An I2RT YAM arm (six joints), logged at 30 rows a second.
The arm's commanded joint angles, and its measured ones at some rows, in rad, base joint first. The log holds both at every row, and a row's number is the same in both.
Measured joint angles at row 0: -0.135 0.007 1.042 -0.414 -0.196 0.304
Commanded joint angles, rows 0 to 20: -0.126 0.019 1.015 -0.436 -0.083 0.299; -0.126 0.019 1.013 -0.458 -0.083 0.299; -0.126 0.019 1.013 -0.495 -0.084 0.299; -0.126 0.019 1.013 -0.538 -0.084 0.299; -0.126 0.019 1.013 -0.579 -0.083 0.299; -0.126 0.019 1.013 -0.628 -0.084 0.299; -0.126 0.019 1.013 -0.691 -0.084 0.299; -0.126 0.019 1.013 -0.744 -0.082 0.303; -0.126 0.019 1.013 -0.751 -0.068 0.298; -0.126 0.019 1.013 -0.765 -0.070 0.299; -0.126 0.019 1.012 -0.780 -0.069 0.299; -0.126 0.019 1.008 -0.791 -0.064 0.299; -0.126 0.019 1.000 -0.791 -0.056 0.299; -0.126 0.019 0.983 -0.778 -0.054 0.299; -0.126 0.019 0.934 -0.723 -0.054 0.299; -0.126 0.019 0.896 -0.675 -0.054 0.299; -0.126 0.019 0.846 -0.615 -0.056 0.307; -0.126 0.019 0.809 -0.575 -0.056 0.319; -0.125 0.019 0.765 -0.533 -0.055 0.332; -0.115 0.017 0.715 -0.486 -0.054 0.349; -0.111 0.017 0.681 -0.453 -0.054 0.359
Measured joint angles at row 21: -0.134 0.012 0.805 -0.518 -0.069 0.312
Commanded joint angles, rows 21 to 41: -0.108 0.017 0.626 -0.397 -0.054 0.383; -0.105 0.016 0.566 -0.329 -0.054 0.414; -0.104 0.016 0.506 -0.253 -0.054 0.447; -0.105 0.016 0.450 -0.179 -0.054 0.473; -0.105 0.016 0.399 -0.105 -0.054 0.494; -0.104 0.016 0.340 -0.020 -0.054 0.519; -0.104 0.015 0.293 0.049 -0.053 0.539; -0.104 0.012 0.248 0.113 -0.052 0.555; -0.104 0.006 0.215 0.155 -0.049 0.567; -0.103 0.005 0.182 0.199 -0.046 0.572; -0.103 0.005 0.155 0.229 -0.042 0.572; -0.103 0.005 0.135 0.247 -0.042 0.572; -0.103 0.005 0.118 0.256 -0.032 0.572; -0.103 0.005 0.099 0.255 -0.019 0.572; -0.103 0.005 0.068 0.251 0.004 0.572; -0.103 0.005 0.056 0.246 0.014 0.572; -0.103 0.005 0.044 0.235 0.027 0.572; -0.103 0.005 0.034 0.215 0.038 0.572; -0.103 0.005 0.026 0.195 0.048 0.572; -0.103 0.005 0.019 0.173 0.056 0.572; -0.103 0.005 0.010 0.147 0.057 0.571
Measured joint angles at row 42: -0.111 0.015 0.039 0.187 0.007 0.556
